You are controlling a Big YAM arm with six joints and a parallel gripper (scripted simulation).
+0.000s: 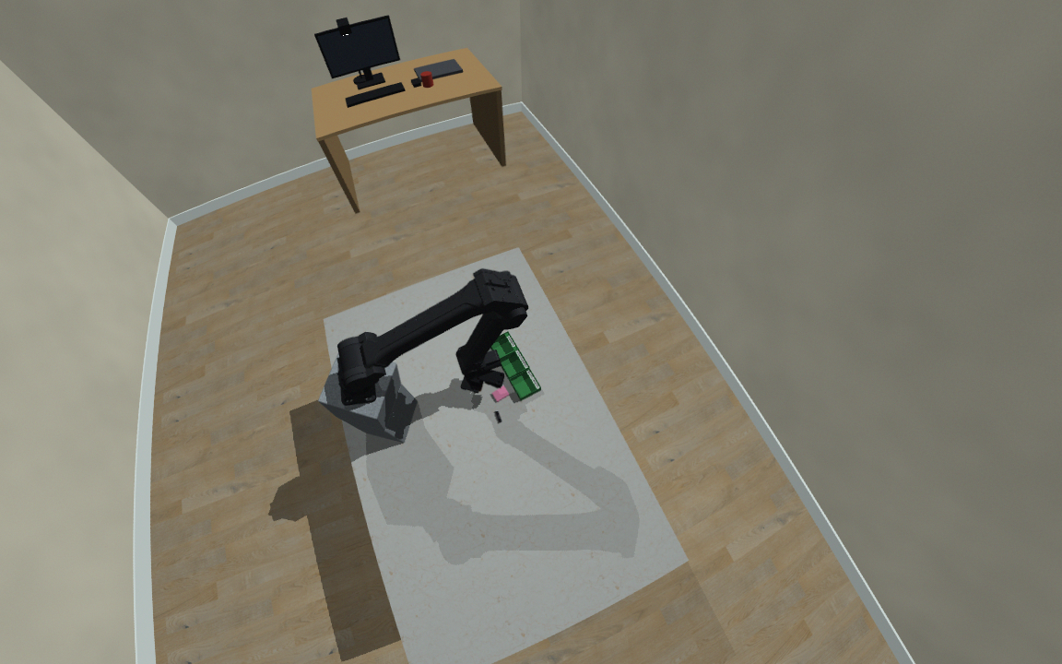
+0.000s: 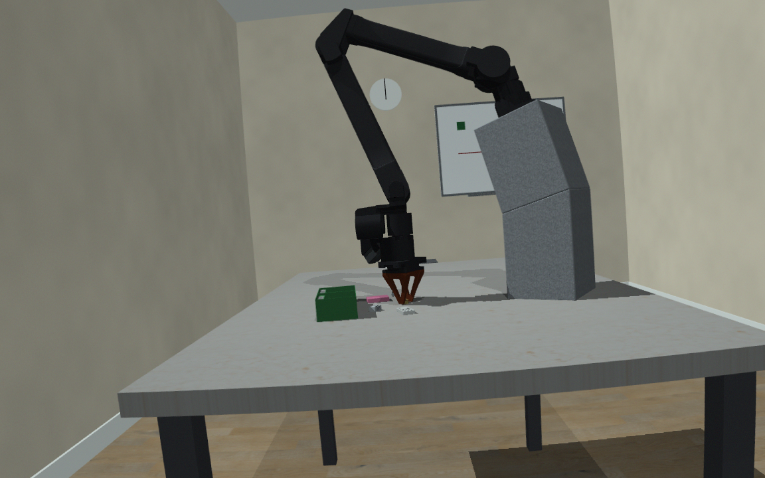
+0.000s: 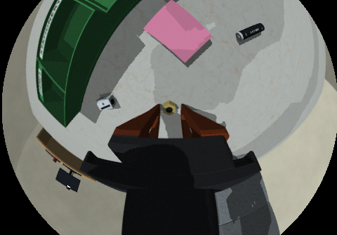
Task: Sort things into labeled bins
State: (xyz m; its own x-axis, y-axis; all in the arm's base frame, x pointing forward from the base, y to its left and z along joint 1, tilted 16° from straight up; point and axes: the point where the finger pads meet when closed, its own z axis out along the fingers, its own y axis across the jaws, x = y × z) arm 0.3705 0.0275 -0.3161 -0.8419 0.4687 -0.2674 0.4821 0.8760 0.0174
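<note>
Now: the brass nut 1 cm below my hand. Also, from my hand: grey-white piece (7 cm to the left, 5 cm ahead); then pink eraser (8 cm ahead, 5 cm to the right, 1 cm below); then white domino (10 cm to the left, 1 cm behind).
</note>
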